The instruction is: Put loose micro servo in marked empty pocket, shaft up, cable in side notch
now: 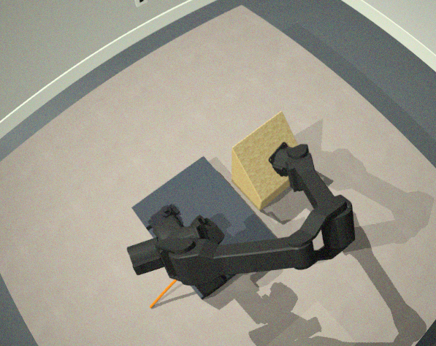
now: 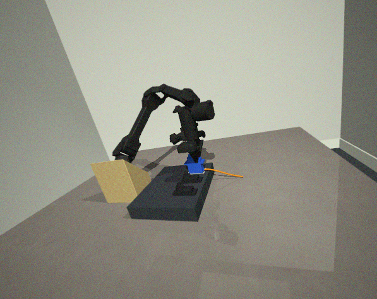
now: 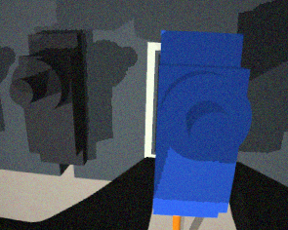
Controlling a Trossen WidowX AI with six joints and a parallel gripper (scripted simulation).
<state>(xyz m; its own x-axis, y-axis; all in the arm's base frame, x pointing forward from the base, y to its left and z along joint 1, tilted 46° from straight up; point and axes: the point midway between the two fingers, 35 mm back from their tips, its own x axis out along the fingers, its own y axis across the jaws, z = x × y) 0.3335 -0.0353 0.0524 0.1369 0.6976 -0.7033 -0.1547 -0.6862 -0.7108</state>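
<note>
Now: gripper tip 130 mm past the dark grey deck, 70 mm above it and 60 mm to the left of it.
</note>
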